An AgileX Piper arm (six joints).
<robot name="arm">
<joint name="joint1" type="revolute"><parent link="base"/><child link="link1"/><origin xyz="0 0 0.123"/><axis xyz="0 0 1"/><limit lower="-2.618" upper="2.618"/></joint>
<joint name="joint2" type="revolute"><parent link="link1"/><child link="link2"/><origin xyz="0 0 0"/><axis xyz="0 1 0"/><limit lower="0" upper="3.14"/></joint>
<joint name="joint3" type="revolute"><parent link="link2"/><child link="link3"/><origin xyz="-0.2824 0 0.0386"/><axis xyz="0 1 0"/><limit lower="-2.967" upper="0"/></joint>
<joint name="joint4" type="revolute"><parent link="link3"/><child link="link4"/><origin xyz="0.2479 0 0.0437"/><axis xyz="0.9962 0 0.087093"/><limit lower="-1.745" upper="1.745"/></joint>
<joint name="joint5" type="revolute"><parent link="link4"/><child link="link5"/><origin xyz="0 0 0"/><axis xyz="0 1 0"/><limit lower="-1.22" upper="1.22"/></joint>
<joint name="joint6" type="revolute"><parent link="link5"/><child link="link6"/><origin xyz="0.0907 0 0.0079"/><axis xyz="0.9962 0 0.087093"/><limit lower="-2.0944" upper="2.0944"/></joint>
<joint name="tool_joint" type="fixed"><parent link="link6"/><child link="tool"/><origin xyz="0 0 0" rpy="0 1.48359 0"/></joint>
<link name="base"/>
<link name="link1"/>
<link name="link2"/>
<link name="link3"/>
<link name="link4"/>
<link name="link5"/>
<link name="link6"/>
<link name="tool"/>
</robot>
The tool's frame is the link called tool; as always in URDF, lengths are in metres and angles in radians.
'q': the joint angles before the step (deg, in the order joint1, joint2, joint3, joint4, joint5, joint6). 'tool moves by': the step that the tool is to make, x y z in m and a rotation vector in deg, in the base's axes. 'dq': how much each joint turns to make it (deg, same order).
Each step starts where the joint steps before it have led.
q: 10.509, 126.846, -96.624, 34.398, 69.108, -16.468
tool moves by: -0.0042, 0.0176, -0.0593, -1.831, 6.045, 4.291
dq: 2.496, 7.682, 0.016, -0.643, -0.439, -1.998
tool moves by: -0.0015, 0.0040, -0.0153, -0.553, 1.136, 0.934
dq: 0.612, 1.999, -0.088, -0.223, -0.502, -0.505
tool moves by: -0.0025, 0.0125, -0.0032, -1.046, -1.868, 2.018
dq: 1.929, 0.234, -0.033, -1.141, -1.886, -0.324
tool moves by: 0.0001, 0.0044, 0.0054, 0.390, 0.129, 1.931
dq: 0.510, -0.005, -1.315, -0.265, 1.881, -0.514
